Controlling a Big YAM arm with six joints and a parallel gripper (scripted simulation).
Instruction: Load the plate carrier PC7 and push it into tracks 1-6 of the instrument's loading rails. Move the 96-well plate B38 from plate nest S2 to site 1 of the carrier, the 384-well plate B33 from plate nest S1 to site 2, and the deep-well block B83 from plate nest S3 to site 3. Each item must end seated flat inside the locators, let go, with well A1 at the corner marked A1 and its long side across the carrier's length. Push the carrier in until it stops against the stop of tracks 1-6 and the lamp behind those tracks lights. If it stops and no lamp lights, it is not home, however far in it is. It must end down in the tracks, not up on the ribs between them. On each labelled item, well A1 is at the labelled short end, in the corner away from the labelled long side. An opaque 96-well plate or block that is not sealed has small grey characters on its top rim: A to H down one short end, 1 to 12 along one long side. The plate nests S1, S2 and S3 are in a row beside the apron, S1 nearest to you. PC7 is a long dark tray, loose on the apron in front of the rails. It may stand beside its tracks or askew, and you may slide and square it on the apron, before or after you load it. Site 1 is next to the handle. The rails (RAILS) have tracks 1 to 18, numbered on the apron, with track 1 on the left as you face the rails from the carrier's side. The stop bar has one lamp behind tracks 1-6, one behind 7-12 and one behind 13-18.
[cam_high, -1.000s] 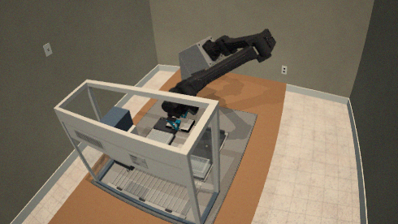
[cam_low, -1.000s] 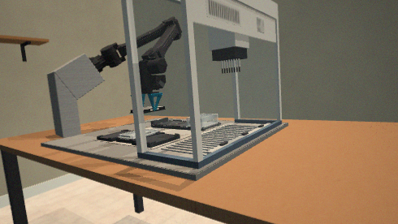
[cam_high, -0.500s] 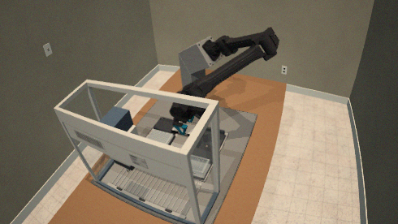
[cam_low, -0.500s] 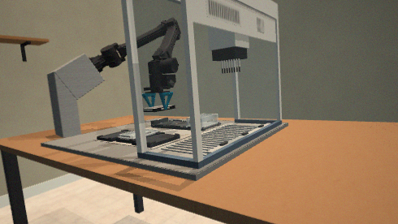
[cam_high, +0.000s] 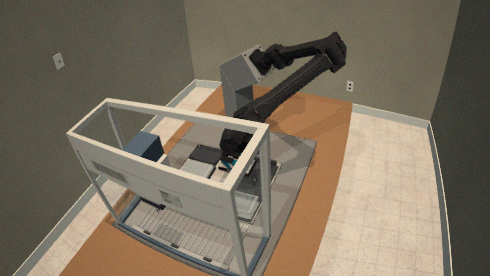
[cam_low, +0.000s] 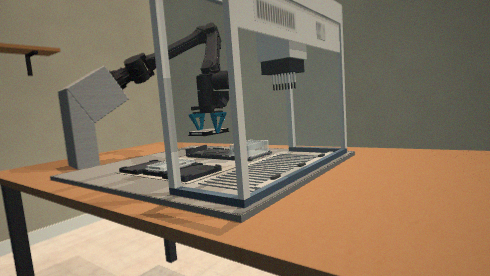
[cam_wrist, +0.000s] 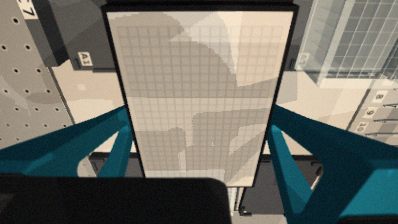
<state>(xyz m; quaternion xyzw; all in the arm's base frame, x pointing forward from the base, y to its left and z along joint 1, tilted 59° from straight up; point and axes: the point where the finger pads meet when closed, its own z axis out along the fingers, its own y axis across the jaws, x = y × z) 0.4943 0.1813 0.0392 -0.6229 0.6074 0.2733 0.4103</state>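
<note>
Now: the carrier PC7 80 mm below my hand, 60 mm to the left of it and 20 mm ahead of it. The rest, counted from my hand: plate nest S3: 200 mm to the right, 140 mm ahead, 100 mm below; then deep-well block B83: 130 mm ahead, 80 mm below, 70 mm to the left; then white 96-well plate: 190 mm to the right, 80 mm below, 30 mm ahead.
</note>
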